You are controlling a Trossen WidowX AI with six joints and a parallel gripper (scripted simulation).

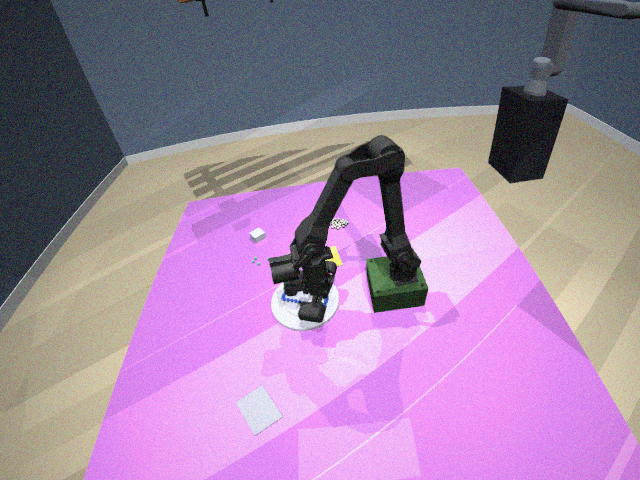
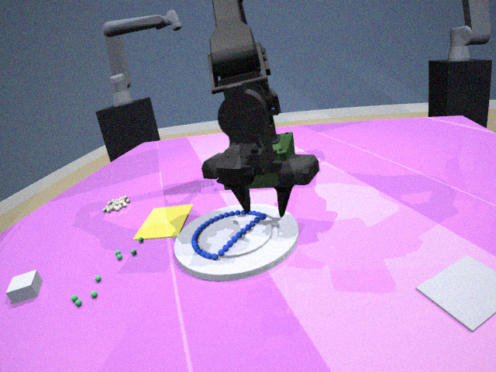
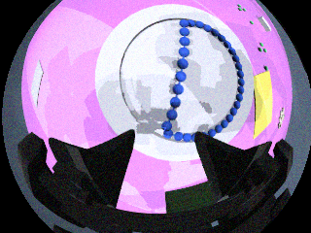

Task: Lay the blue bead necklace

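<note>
Right now my gripper tip is 5 cm short of the round white bead board, 4 cm to the left of it and 1 cm above it. Also, from my gripper tip: yellow sheet 2 cm behind, 20 cm to the right, 2 cm below; grey tile 19 cm ahead, 26 cm to the left, 2 cm below; cube 19 cm ahead, 37 cm to the right.
</note>
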